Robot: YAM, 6 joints.
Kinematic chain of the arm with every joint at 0, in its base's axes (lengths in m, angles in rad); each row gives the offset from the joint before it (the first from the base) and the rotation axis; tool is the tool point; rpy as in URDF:
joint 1: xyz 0 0 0.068 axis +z
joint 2: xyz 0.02 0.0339 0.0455 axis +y
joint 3: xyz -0.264 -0.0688 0 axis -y
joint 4: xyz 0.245 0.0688 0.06 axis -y
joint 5: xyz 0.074 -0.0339 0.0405 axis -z
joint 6: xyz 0.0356 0 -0.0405 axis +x
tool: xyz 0 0 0 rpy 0 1.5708 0
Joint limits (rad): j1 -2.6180..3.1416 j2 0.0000..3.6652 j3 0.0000..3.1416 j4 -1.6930..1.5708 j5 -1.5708..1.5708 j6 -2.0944..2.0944
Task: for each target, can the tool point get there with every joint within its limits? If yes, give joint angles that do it. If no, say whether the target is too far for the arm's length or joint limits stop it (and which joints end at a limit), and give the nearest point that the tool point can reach.
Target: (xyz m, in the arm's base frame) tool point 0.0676 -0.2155 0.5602
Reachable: yes | joints 1.7836 0.5052 1.6023 1.2504 0.6169 -0.3164
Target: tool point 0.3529 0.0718 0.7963
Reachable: no: too far | nearest point 0.2930 0.0596 0.6737 | short by 0.137 m
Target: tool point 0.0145 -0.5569 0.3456
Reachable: yes | joints -1.4856 2.7055 2.6583 1.0190 1.1853 0.6157
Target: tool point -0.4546 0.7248 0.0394
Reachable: no: too far | nearest point -0.3419 0.5451 0.0582 | short by 0.213 m
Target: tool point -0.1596 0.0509 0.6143
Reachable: yes | joints -0.1074 0.6673 1.9209 0.2731 -1.2267 -0.8644
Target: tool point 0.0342 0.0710 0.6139
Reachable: yes | joints -1.5749 1.0026 2.4507 -1.1204 -1.2579 1.2376
